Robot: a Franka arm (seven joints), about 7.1 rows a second.
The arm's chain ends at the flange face. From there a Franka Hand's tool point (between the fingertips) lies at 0.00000 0.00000 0.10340 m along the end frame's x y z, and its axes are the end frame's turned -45 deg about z.
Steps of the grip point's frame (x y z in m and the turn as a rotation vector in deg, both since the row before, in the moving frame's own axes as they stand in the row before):
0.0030, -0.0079, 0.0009, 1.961, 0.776, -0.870
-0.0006, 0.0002, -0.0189, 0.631, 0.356, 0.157
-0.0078, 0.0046, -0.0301, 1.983, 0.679, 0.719
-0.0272, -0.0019, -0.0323, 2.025, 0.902, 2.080
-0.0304, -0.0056, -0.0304, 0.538, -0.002, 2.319
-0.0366, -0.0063, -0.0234, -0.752, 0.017, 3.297
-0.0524, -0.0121, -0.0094, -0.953, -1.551, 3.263
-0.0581, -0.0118, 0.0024, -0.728, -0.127, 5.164
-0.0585, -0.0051, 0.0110, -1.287, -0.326, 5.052
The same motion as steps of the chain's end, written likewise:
-0.0019, -0.0042, 0.0010, 1.935, -0.838, -0.870
0.0001, 0.0018, -0.0189, 0.698, -0.194, 0.157
-0.0006, 0.0122, -0.0300, 1.882, -0.922, 0.719
-0.0192, 0.0216, -0.0322, 2.070, -0.794, 2.080
-0.0248, 0.0182, -0.0304, 0.379, -0.382, 2.319
-0.0313, 0.0205, -0.0234, -0.520, 0.544, 3.297
-0.0448, 0.0253, -0.0093, -1.771, -0.423, 3.263
-0.0501, 0.0316, 0.0024, -0.605, 0.425, 5.164
-0.0461, 0.0356, 0.0110, -1.141, 0.680, 5.052

